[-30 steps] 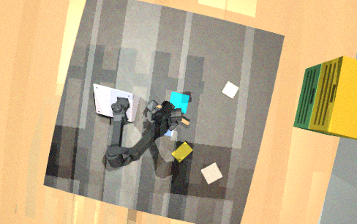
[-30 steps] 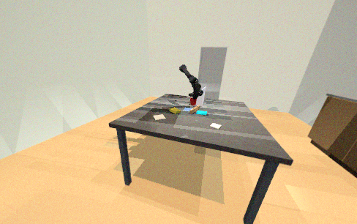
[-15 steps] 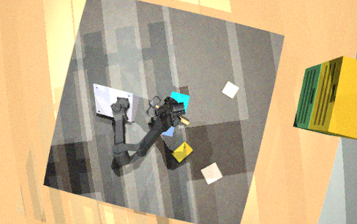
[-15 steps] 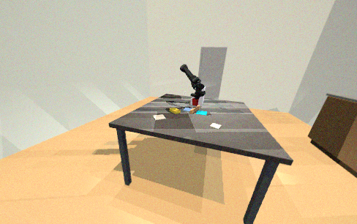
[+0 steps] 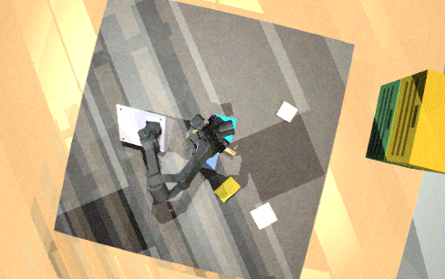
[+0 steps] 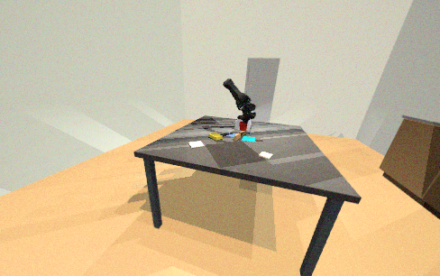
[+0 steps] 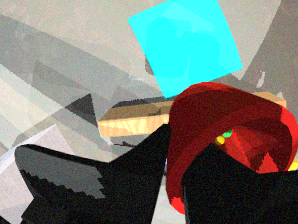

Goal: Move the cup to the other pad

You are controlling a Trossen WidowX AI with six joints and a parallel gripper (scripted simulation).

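My gripper tip is now 5 cm short of the cyan pad, 4 cm to the right of it and 12 cm above it. Also, from my gripper tip: cup: 2 cm ahead, 2 cm to the right; then wooden bar: 2 cm ahead, 4 cm to the right, 9 cm below; then pale blue pad: 1 cm behind, 11 cm to the right, 12 cm below.
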